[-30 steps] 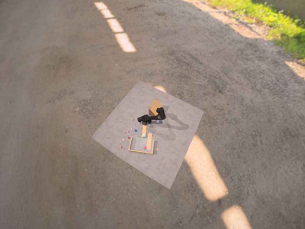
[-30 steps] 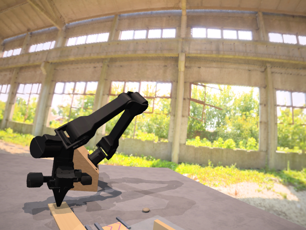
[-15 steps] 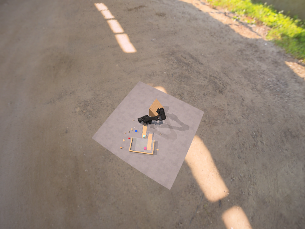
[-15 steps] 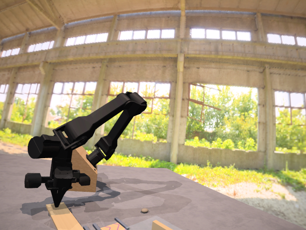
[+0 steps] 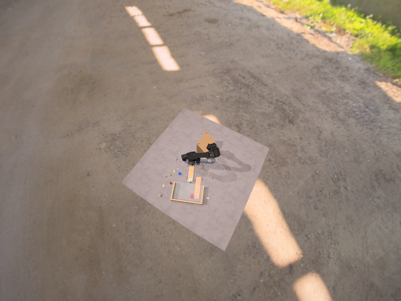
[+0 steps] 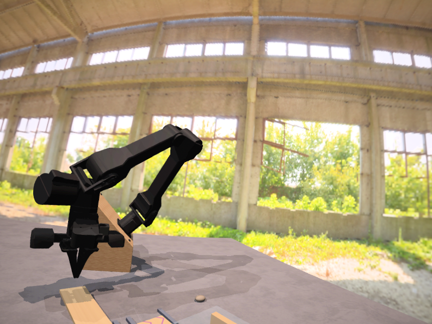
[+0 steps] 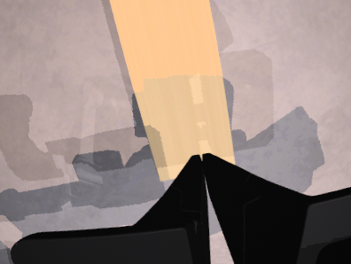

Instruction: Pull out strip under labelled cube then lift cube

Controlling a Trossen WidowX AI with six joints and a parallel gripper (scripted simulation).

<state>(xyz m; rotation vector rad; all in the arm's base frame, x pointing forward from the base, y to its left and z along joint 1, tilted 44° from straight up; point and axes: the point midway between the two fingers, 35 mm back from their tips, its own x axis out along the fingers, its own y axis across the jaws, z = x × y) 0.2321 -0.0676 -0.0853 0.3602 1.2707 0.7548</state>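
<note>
The blue piece lies 17 cm ahead of my gripper tip, 7 cm to the right of it and 4 cm below it. Also, from my gripper tip: red piece 31 cm ahead, 10 cm to the right, 3 cm below.
</note>
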